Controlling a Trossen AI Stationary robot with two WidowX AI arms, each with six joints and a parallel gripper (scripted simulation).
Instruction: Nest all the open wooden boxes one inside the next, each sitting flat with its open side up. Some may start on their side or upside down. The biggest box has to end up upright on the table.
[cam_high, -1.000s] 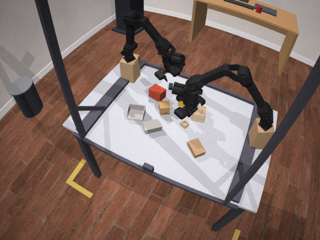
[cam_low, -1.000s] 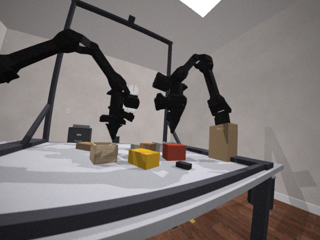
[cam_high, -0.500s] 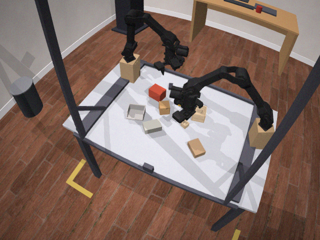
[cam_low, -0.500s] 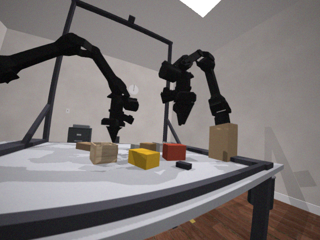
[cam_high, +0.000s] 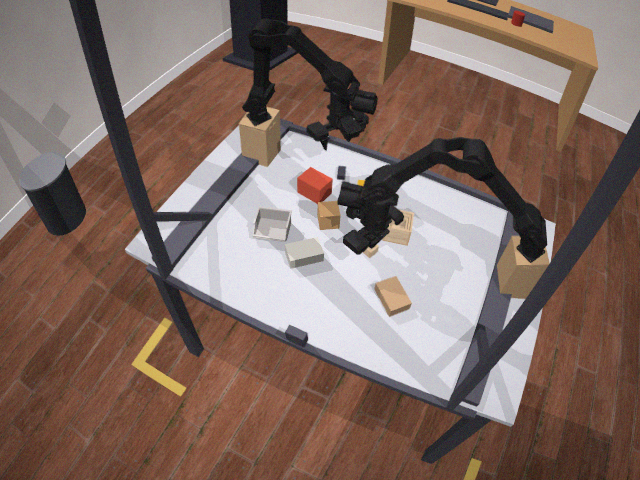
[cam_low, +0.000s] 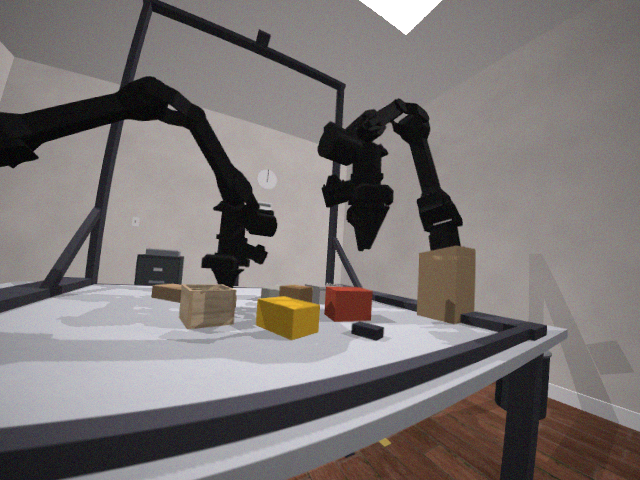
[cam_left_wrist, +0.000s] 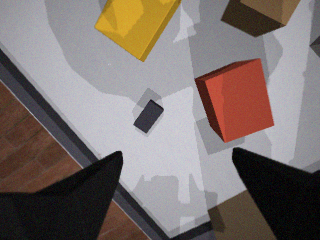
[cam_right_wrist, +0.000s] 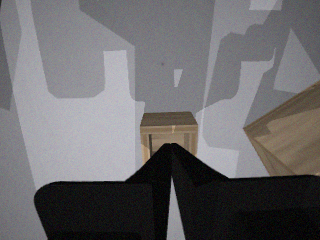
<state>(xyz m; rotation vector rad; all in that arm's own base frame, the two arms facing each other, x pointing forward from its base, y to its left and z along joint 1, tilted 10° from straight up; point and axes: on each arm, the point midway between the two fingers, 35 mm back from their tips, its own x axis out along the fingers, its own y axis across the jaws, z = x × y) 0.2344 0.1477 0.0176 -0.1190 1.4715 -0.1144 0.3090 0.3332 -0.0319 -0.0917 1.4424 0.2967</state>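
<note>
The tan cube lies 16 cm below my left hand, 16 cm behind it and 8 cm to the right of it. Also, from my left hand: red block (15 cm below, 9 cm behind, 2 cm to the left); then white tray (29 cm behind, 16 cm below, 3 cm to the left); then black block (18 cm below, 4 cm ahead).
</note>
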